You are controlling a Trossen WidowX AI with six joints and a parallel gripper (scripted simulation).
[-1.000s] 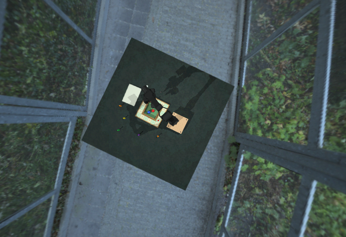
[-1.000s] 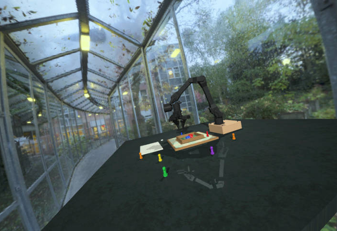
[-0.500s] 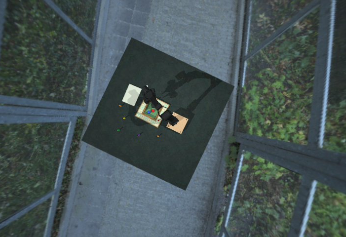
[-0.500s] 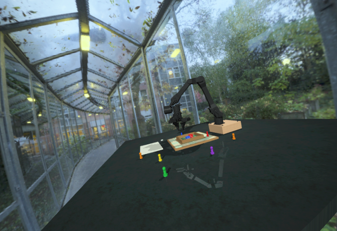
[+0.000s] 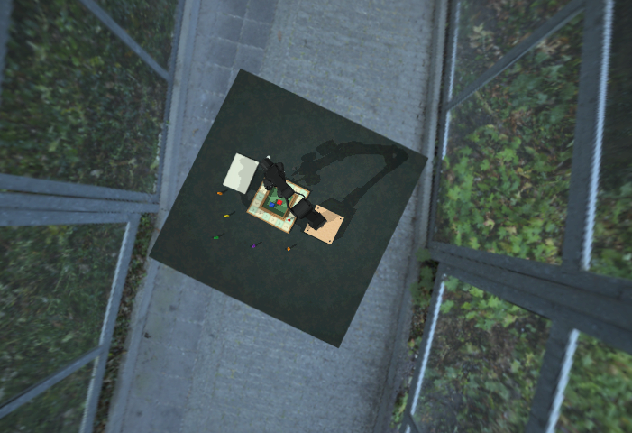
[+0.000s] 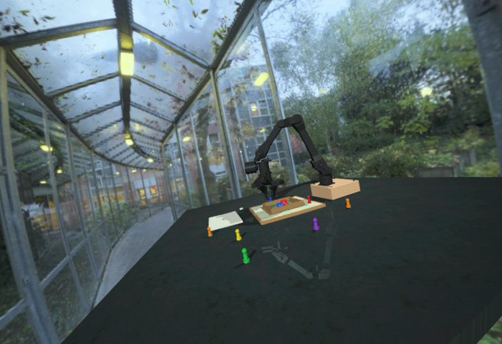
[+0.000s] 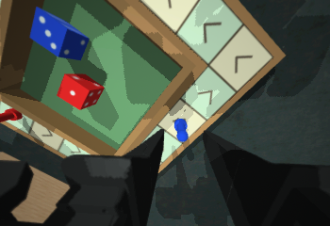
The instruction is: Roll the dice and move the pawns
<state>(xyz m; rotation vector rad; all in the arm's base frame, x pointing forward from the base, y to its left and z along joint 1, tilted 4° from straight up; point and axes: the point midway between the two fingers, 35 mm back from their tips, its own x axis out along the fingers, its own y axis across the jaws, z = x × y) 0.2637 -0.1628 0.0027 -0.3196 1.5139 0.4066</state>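
Now: the blue pawn 1 cm below my gripper tip. The rest, counted from my gripper tip: green tray: 11 cm to the left, 3 cm below; then red pawn: 9 cm behind, 20 cm to the left, 1 cm below; then white pad: 27 cm ahead, 1 cm to the left, 3 cm below.
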